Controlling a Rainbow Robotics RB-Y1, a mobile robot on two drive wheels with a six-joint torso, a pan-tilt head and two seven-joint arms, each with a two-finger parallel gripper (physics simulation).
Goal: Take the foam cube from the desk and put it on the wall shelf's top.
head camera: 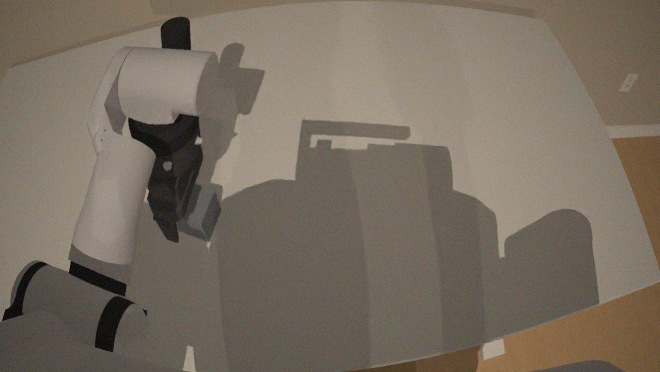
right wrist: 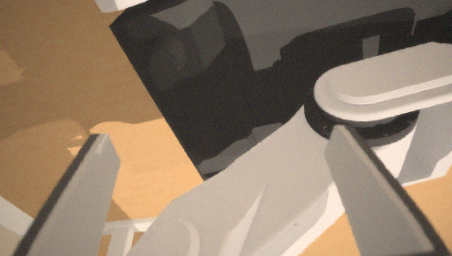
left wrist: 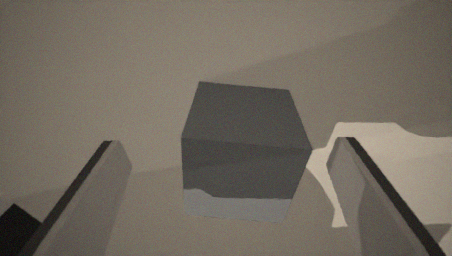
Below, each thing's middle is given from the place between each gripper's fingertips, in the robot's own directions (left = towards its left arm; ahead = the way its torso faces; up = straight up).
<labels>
My left hand is 20 mm to the left of the grey foam cube (left wrist: pixel 244 149) and 20 mm above it.
My right gripper is now 40 cm short of the grey foam cube, 40 cm to the right of it and 30 cm below it.
</labels>
